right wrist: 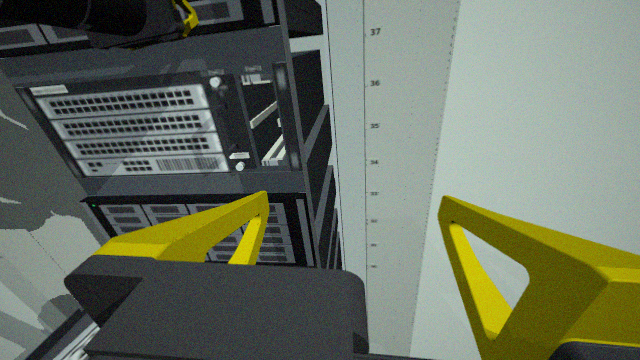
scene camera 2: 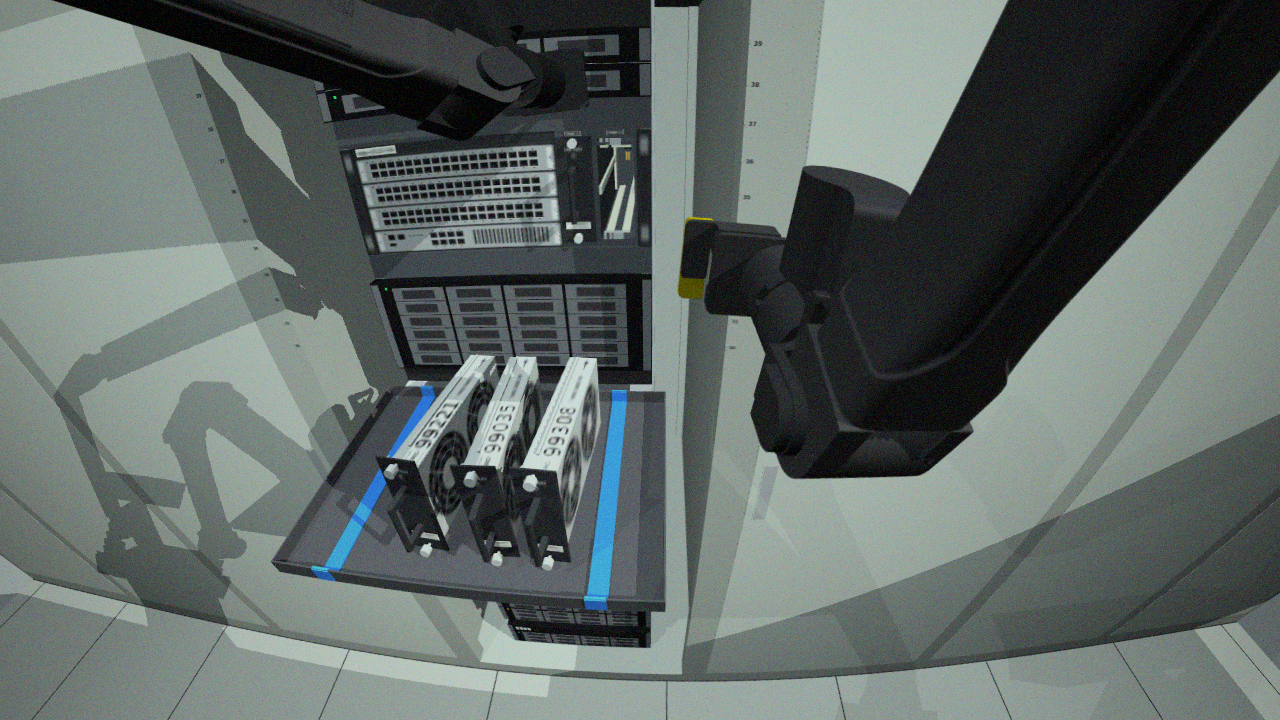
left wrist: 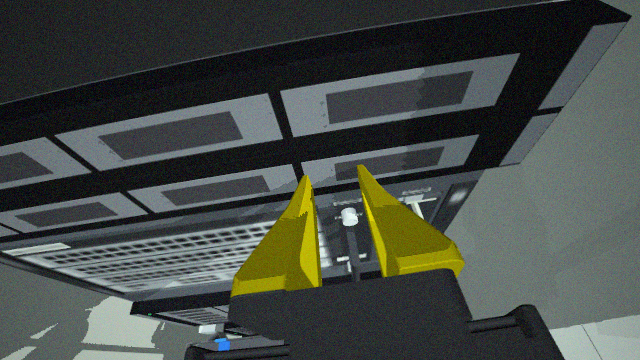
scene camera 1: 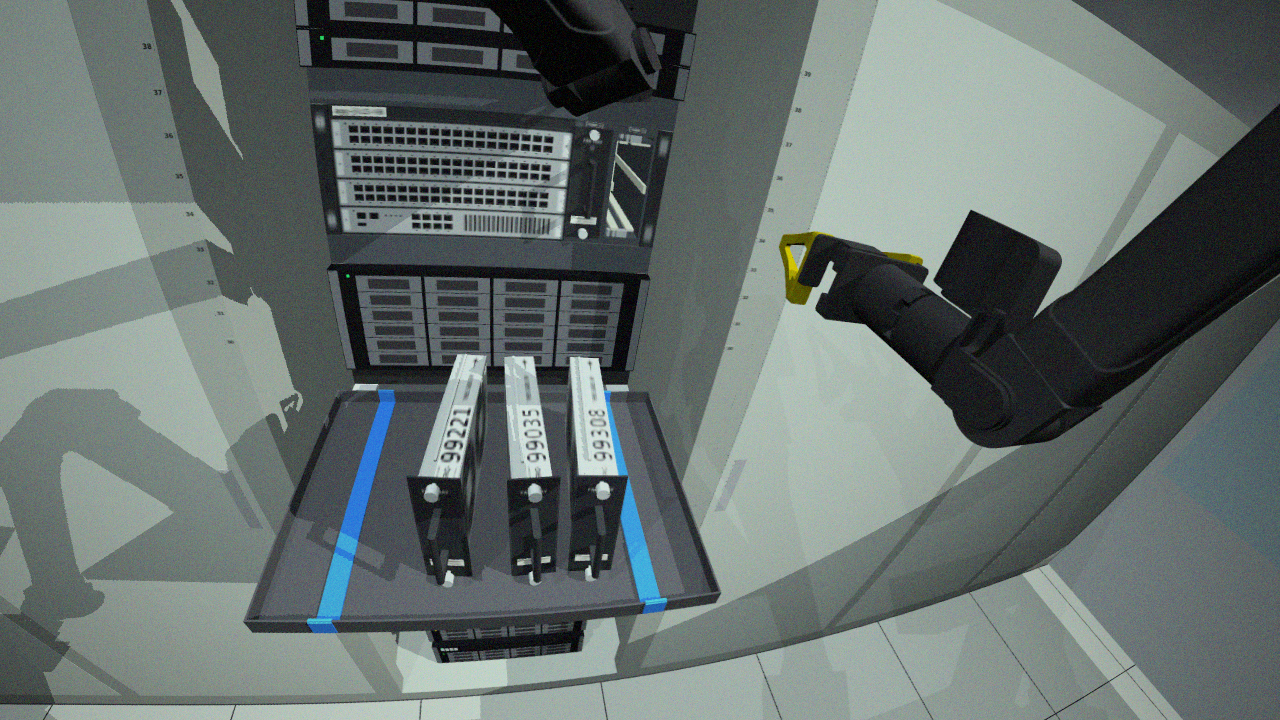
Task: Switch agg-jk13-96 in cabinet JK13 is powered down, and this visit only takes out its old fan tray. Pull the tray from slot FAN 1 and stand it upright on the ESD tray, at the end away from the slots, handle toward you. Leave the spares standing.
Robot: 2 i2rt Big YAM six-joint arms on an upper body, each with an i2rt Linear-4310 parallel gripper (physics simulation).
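The old fan tray (scene camera 1: 588, 183) (scene camera 2: 577, 192) (right wrist: 222, 117) sits in slot FAN 1 of the switch (scene camera 1: 452, 167) (scene camera 2: 460, 188), its dark handle (left wrist: 352, 245) upright between white knobs. My left gripper (left wrist: 333, 176) is partly open and empty, above and in front of the fan tray; the upper knob and handle show between its fingers in the left wrist view. My right gripper (right wrist: 351, 202) is wide open and empty, right of the cabinet opening. Spares 99221 (scene camera 1: 454, 429) (scene camera 2: 438, 425), 99035 (scene camera 1: 528, 429) (scene camera 2: 503, 420) and 99308 (scene camera 1: 590, 429) (scene camera 2: 565, 420) stand upright on the ESD tray (scene camera 1: 483, 617) (scene camera 2: 474, 588).
An open slot with white rails (scene camera 1: 617, 219) (scene camera 2: 619, 210) is right of the fan tray. Drive-bay units sit above (left wrist: 400, 97) and below (scene camera 1: 492, 317) the switch. Blue strips (scene camera 1: 358, 501) (scene camera 2: 606, 501) run along the ESD tray. The pale cabinet side panel (right wrist: 525, 100) is at the right.
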